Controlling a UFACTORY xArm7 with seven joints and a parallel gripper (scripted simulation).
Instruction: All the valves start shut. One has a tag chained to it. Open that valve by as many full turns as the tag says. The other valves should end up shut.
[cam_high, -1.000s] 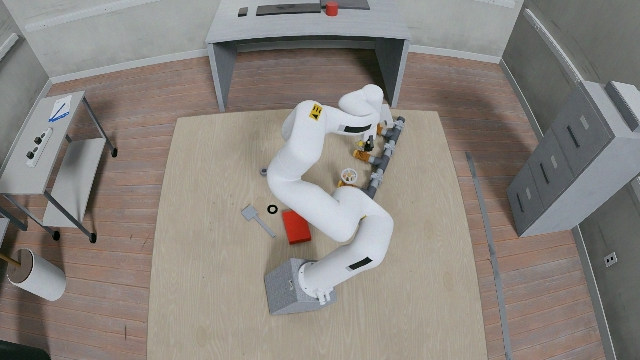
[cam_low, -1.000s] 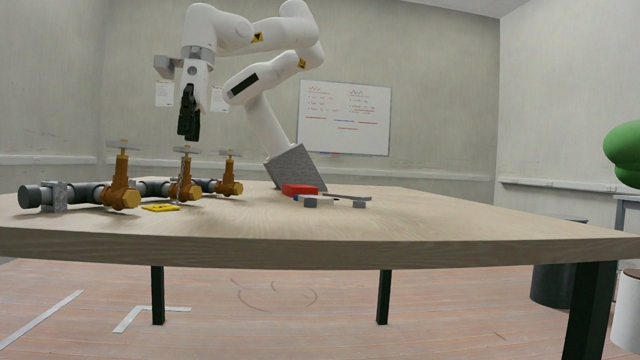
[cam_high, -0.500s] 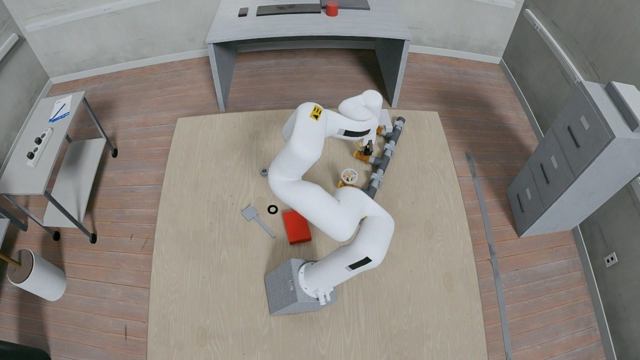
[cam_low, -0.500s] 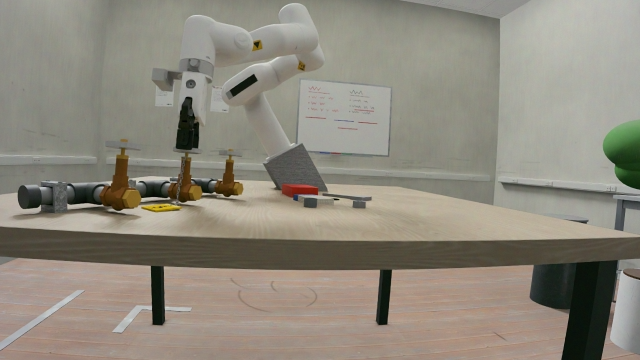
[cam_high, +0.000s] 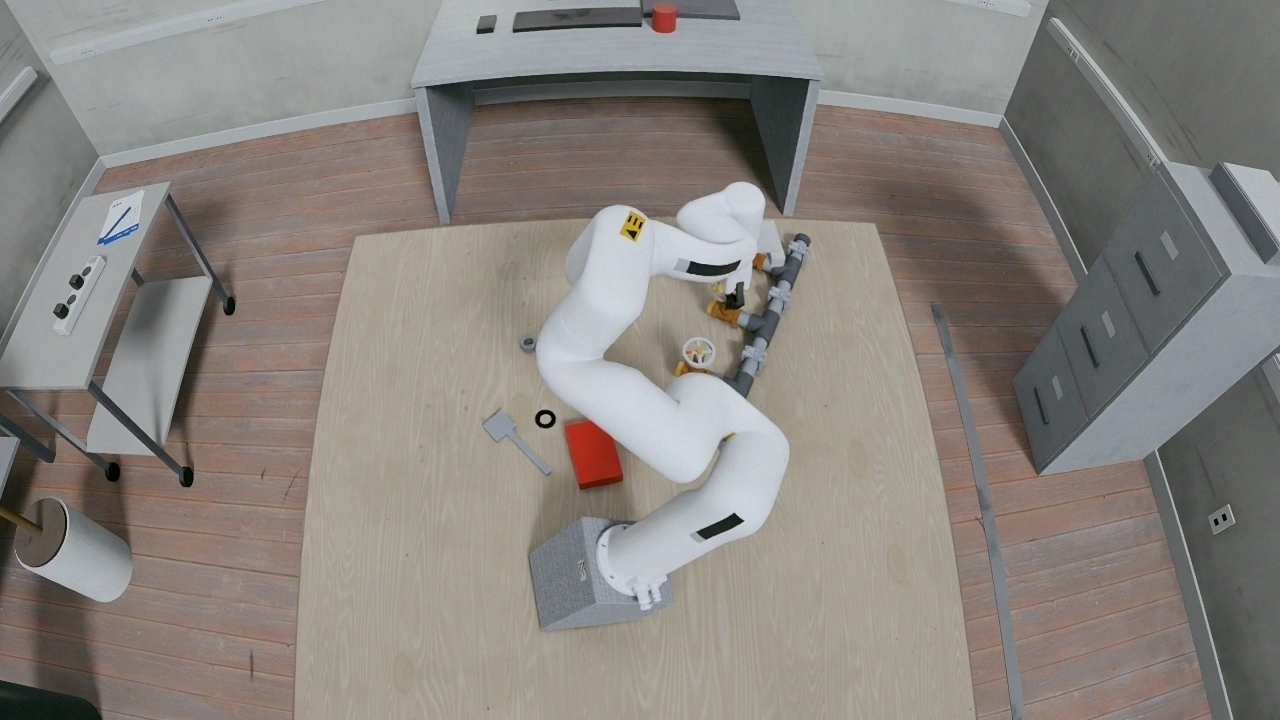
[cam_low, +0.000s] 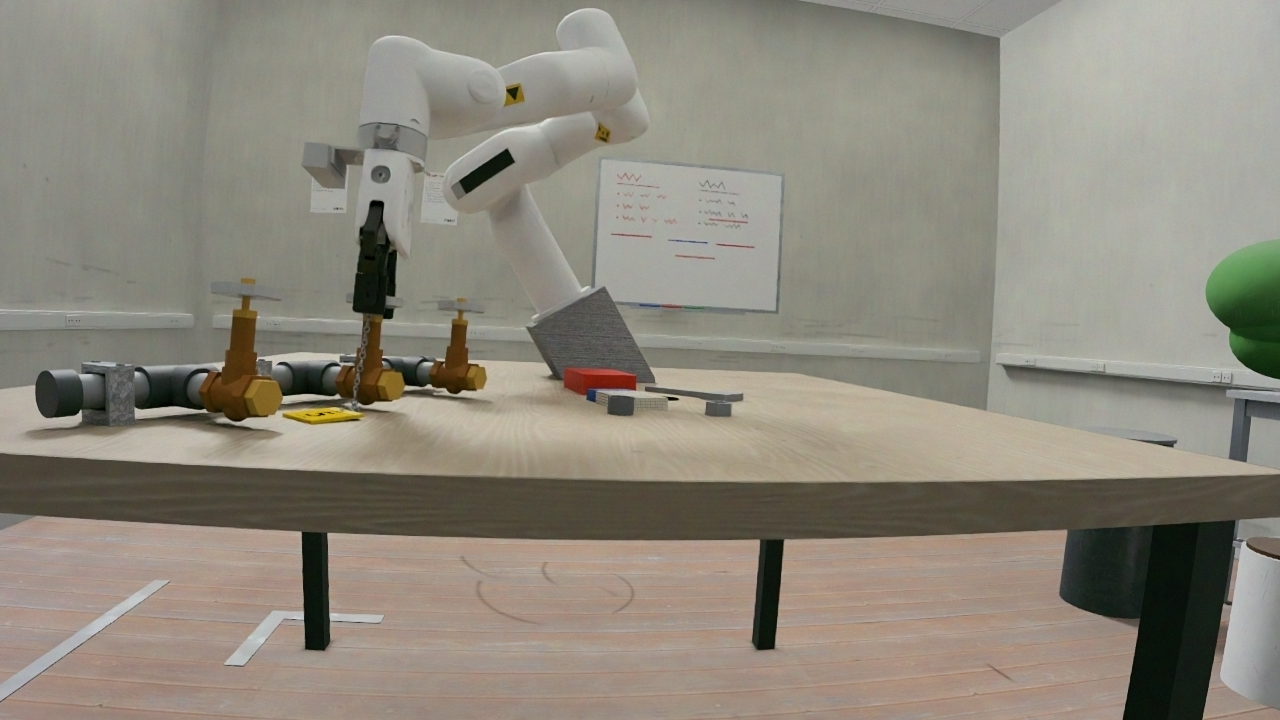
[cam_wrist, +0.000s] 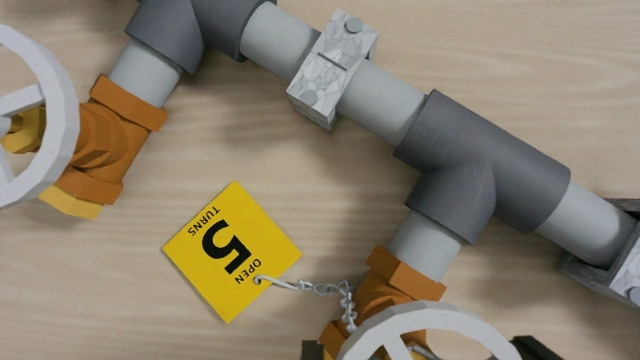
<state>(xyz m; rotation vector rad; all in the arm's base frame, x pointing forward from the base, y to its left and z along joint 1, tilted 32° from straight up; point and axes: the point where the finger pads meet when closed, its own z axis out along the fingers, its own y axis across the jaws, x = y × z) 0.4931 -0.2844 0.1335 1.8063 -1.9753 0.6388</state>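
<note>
The yellow tag is 11 cm below my hand, 8 cm ahead of it and 3 cm to the right of it. The rest, counted from my hand: blue-and-white box (31 cm to the left, 11 cm below, 7 cm behind); red block (32 cm to the left, 24 cm behind, 10 cm below); grey nut (40 cm to the left, 11 cm below, 3 cm ahead).
</note>
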